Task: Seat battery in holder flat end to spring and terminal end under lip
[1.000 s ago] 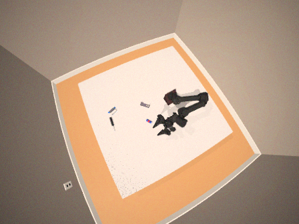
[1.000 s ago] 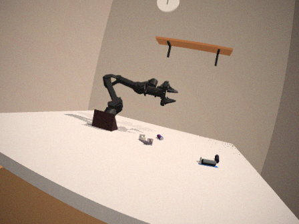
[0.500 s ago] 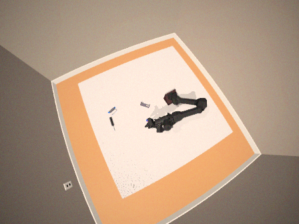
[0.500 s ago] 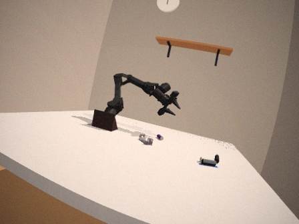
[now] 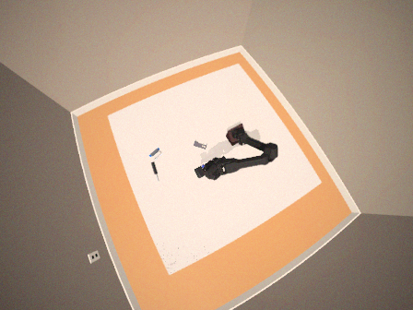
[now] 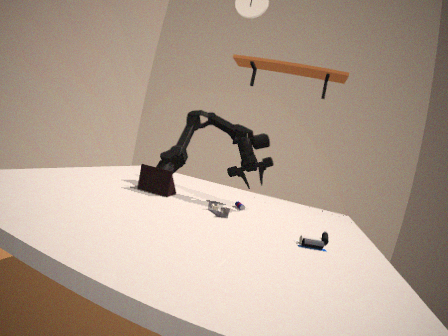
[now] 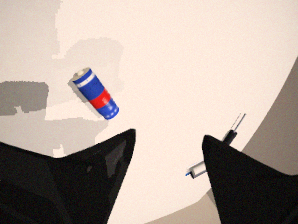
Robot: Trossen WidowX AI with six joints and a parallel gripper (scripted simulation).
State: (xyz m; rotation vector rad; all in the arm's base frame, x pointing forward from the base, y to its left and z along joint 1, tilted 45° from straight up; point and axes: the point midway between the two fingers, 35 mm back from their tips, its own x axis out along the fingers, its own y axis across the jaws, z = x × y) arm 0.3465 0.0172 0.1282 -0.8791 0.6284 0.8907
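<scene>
The battery is 4 cm behind my gripper tip, 1 cm to the right of it and 9 cm below it. From my gripper tip the other things lie so: screwdriver (28 cm ahead, 17 cm to the right, 9 cm below).
</scene>
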